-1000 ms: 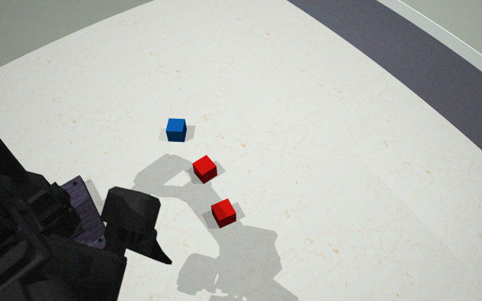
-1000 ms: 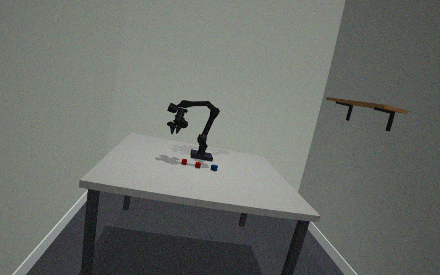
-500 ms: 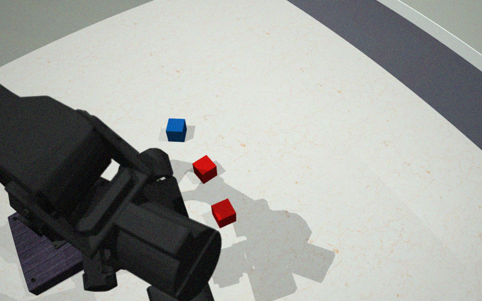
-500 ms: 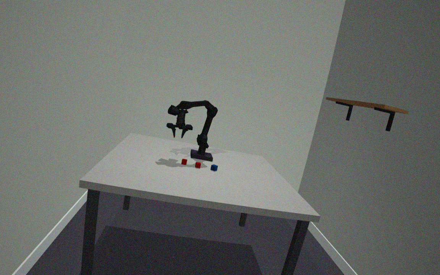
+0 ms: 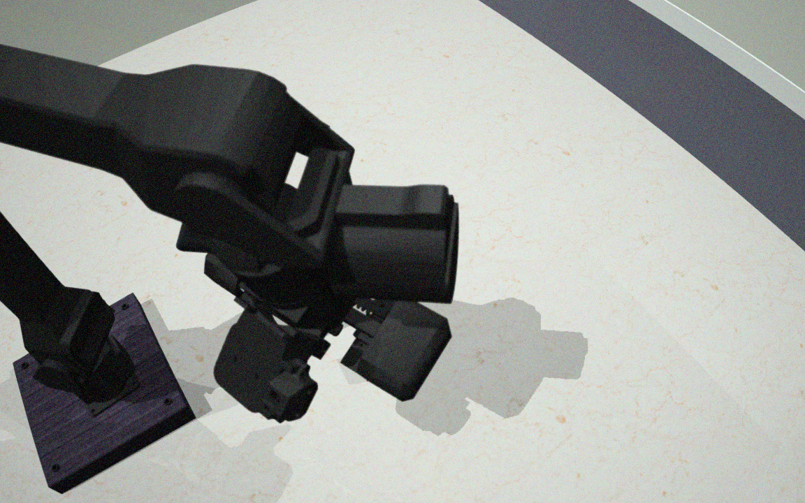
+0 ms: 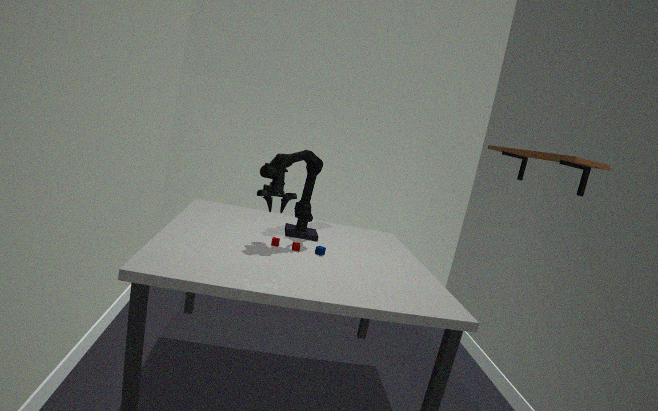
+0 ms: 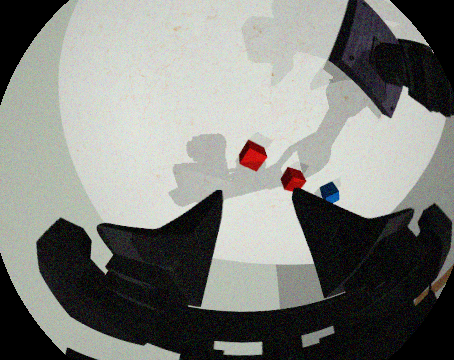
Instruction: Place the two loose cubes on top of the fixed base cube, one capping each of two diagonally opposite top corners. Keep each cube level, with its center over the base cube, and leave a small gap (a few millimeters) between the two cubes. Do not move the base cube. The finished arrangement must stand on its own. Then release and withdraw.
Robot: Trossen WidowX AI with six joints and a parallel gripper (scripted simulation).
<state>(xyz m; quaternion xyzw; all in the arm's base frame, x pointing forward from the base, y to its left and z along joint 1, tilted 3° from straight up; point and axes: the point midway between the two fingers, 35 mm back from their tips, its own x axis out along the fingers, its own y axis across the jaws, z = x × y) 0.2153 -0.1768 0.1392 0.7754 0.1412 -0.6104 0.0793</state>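
Right now the blue base cube is 80 mm ahead of my gripper tip, 240 mm to the left of it and 130 mm below it.
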